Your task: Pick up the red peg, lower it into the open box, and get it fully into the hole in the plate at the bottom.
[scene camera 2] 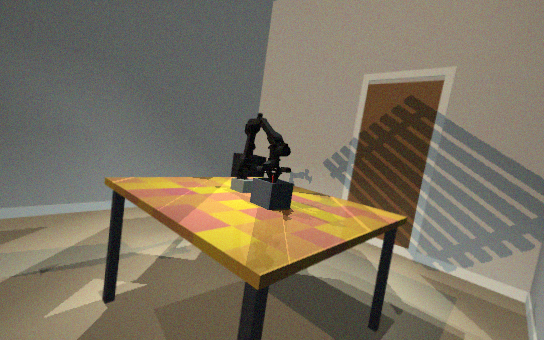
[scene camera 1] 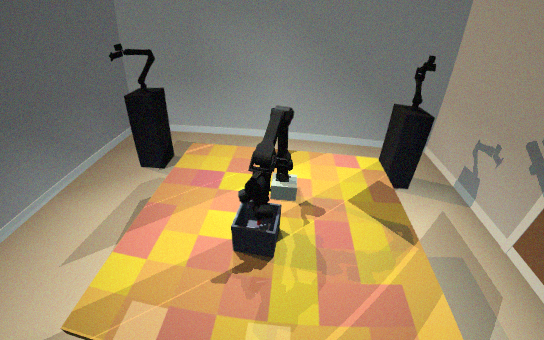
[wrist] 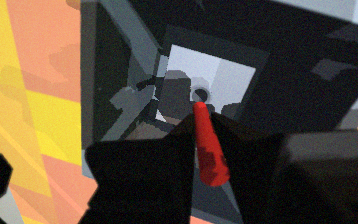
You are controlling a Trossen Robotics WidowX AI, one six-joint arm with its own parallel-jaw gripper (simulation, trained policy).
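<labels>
There's a dark box showing in the wrist view (297,86), and scene camera 1 and scene camera 2 show it too. On the box, (scene camera 2: 271,196) and (scene camera 1: 233,238) are the same spot.
</labels>
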